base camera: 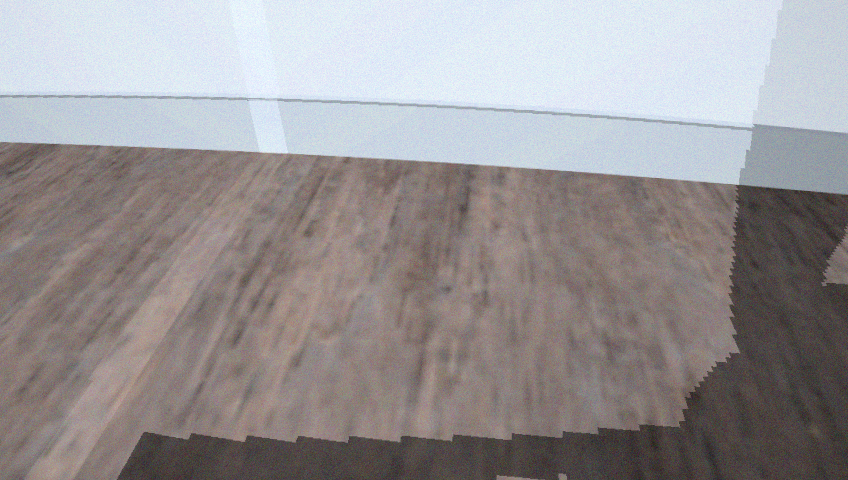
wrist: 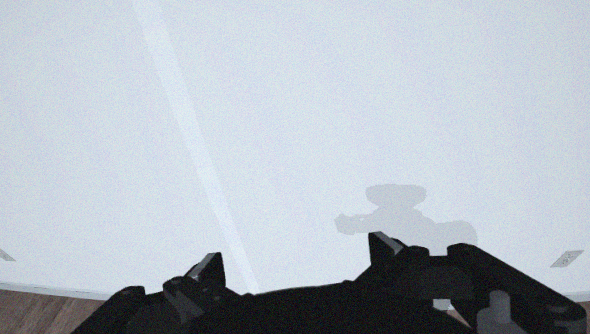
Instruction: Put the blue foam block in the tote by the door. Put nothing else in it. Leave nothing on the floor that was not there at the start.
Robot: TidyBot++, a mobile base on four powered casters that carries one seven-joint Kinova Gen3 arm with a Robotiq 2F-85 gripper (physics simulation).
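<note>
My gripper is open, its two black fingers wide apart at the bottom of the wrist view, with the white wall showing between them. No thing is seen between the fingers. The blue foam block, the tote and the door do not show in the base camera view or the wrist view.
A white wall with a baseboard stands close ahead. The wood floor runs up to it, with the robot's dark shadow on it at the right and bottom. A wall outlet shows at the right in the wrist view.
</note>
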